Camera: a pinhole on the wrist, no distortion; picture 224 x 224 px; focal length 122.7 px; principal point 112.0 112.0 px. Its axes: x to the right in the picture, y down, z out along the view. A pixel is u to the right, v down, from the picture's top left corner.
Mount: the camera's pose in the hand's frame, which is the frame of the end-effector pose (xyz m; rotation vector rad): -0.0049 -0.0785 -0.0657 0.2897 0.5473 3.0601
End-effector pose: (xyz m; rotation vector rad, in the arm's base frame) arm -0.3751 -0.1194 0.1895 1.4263 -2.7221 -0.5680
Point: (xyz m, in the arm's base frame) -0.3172 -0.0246 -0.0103
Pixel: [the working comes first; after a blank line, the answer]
In the camera's frame: 0.1222 0.0768 0.2418

174 151
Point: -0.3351 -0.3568 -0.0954
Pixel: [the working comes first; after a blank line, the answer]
In the camera's frame: -0.1743 0.2476 0.2135

outside the picture
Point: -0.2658 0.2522 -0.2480
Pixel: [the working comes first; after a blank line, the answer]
In the camera's frame: 0.3878 0.1530 0.4855

210 151
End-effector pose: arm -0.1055 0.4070 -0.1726 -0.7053 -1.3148 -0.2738
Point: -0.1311 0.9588 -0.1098
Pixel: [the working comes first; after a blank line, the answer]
In the camera's frame: -0.0650 -0.2870 0.5858

98 52
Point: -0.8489 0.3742 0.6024
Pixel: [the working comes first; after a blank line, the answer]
In the camera's frame: -0.4364 0.8191 0.5325

outside the picture
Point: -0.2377 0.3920 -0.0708
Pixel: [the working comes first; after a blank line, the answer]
In the camera's frame: -0.0347 0.0962 0.1541

84 189
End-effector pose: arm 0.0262 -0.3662 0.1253 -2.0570 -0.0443 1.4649
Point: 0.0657 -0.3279 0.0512
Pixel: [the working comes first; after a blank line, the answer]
In the camera's frame: -0.0801 -0.0435 0.1012

15 59
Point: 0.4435 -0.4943 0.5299
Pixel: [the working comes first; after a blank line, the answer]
In the camera's frame: 0.1329 -0.0191 -0.4934

behind the camera
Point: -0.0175 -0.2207 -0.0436
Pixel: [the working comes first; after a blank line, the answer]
In the camera's frame: -0.1411 0.0205 0.2412

40 122
